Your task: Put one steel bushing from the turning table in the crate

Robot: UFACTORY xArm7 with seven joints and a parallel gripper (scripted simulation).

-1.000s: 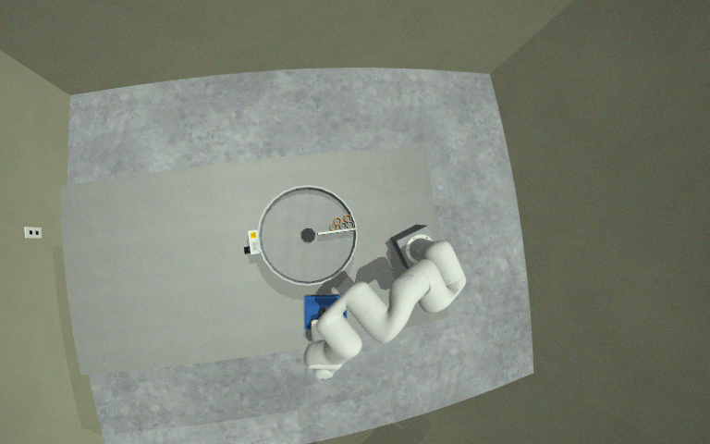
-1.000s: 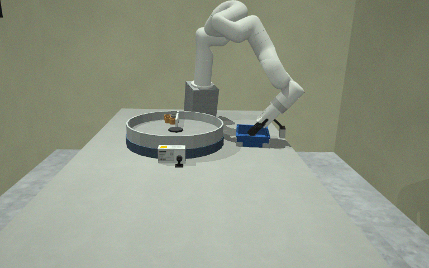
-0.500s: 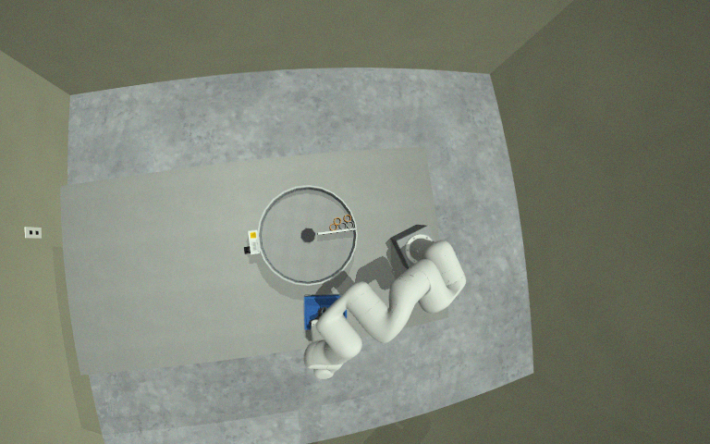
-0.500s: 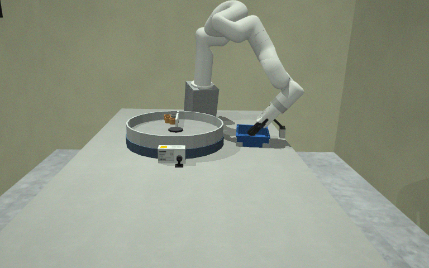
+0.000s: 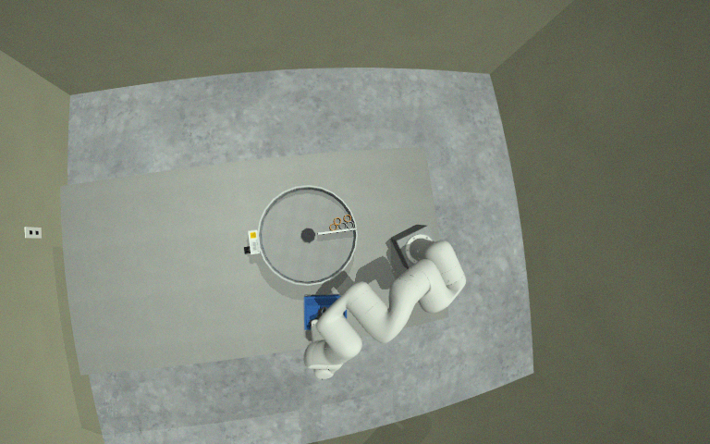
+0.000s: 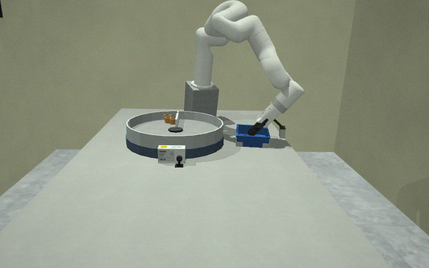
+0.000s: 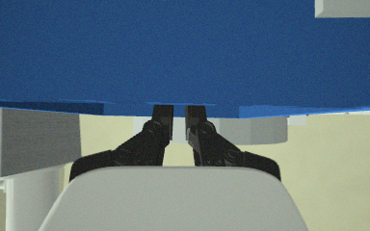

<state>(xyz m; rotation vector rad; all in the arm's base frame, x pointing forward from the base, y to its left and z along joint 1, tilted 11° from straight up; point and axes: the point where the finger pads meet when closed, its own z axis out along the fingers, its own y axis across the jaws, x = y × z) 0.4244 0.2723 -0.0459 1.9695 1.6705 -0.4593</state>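
My gripper is now 10 mm past the blue crate and 20 mm above it. Round my hand: round turning table (50 mm ahead, 350 mm to the right).
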